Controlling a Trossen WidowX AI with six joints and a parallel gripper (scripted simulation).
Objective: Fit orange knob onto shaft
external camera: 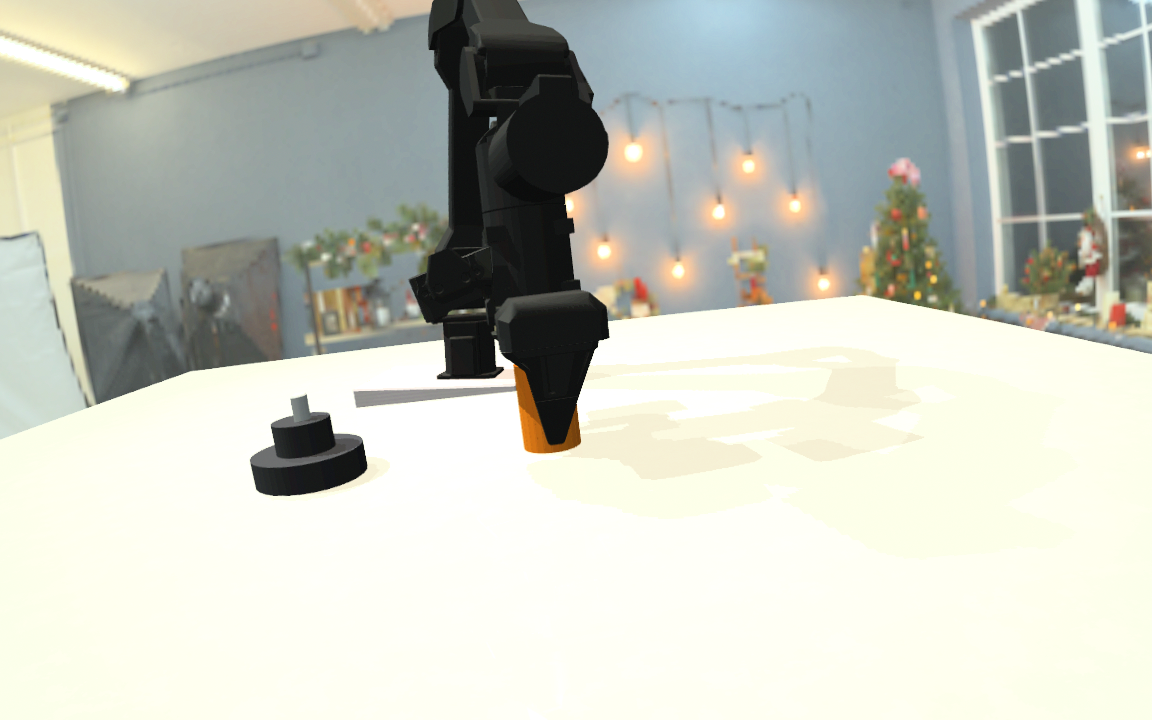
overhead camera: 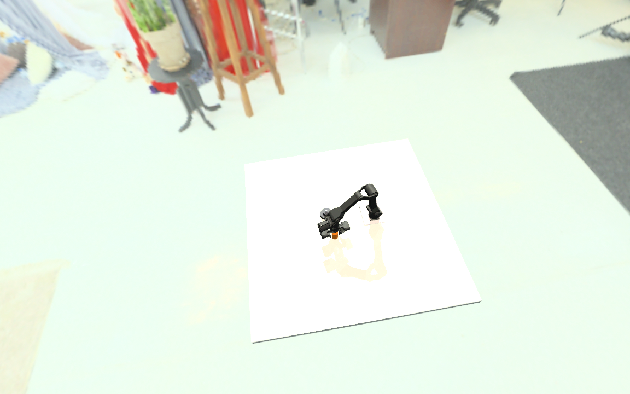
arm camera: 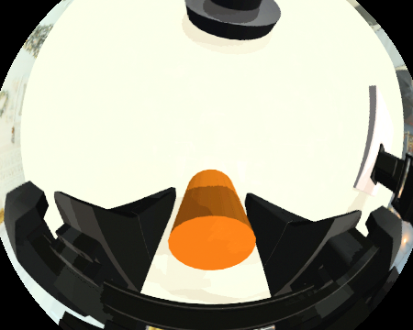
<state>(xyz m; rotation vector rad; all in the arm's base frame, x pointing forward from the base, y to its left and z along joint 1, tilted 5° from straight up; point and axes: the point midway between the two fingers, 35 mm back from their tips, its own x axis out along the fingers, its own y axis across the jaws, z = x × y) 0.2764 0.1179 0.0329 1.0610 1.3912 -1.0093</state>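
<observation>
My gripper tip is now 17 cm to the left of the pedestal, 4 cm short of it and 2 cm below it. Round my gripper tip: orange knob (3 cm above).
</observation>
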